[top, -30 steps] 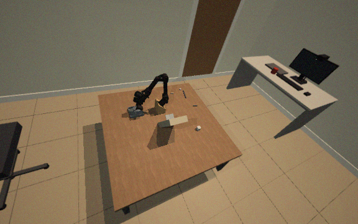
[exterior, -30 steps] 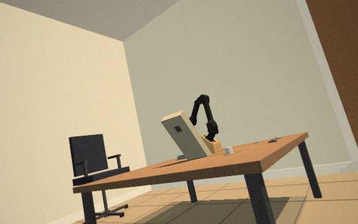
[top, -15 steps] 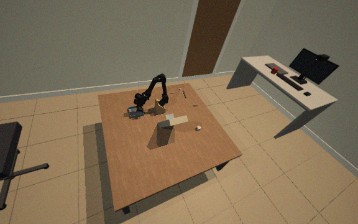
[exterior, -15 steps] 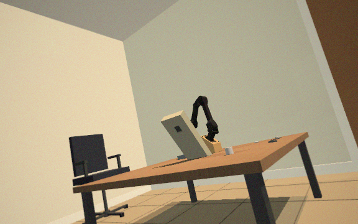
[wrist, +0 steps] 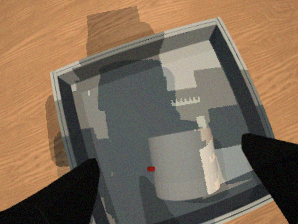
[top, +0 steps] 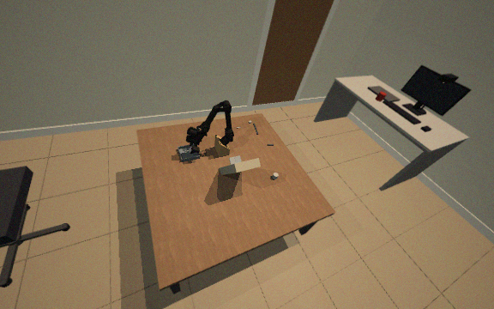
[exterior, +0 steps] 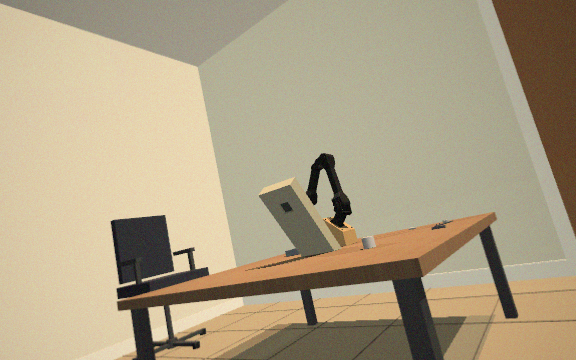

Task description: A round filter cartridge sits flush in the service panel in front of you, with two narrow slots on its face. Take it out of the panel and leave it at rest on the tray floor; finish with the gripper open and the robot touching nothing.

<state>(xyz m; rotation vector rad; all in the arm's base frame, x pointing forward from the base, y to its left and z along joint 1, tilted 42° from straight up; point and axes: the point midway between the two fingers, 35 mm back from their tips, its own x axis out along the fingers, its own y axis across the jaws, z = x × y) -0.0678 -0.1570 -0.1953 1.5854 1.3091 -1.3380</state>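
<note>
Right now my gripper tip is 10 mm past the round white filter cartridge, 10 mm to the right of it and 20 mm above it. The rest, counted from my gripper tip: tray: 10 mm to the right, 40 mm below; then beige service panel: 400 mm ahead, 230 mm to the left, 130 mm above.
</note>
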